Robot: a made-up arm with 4 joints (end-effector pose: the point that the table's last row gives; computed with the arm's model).
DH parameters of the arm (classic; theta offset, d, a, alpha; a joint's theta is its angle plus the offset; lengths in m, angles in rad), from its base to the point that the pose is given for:
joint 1: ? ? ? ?
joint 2: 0 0.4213 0.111 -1.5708
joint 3: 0 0.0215 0.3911 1.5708
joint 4: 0 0.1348 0.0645 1.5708
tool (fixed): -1.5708 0.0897 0 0
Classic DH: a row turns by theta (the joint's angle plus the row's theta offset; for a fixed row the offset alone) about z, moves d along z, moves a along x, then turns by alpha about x.
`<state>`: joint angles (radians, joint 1 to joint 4).
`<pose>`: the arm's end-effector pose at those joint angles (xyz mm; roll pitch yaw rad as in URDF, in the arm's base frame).
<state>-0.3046 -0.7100 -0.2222 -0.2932</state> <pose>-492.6 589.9 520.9 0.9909 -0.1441 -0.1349</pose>
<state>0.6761 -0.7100 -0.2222 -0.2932</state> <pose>-764.3 -81.0 520.9 0.9909 -0.1441 0.8458</pose>
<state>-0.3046 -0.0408 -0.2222 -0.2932</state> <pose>-441.5 752.7 236.7 0.3330 -0.0090 -0.0826</pose>
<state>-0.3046 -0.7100 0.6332 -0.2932</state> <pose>-131.6 506.0 545.1 0.8991 0.3960 -0.8125</pose>
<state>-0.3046 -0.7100 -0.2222 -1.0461</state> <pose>-492.8 529.6 466.4 1.7438 -0.1441 -0.1349</pose>
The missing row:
joint 1: 1.5708 0.1335 0.0917 -1.5708
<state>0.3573 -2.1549 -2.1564 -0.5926</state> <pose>-681.3 -106.5 -98.6 -1.8526 -0.7687 -2.0906</pose>
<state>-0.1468 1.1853 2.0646 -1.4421</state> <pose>-57.9 183.2 77.3 2.3048 -0.9543 -2.6786</pose>
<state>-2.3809 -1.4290 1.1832 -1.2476</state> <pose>174.8 62.8 498.7 2.4573 1.1593 -2.7141</pose>
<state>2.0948 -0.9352 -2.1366 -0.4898</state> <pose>441.2 -543.8 8.4 -0.1386 -0.7468 -1.7985</pose>
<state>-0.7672 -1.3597 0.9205 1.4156</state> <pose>105.5 272.4 621.9 -0.1850 0.8919 -1.0360</pose>
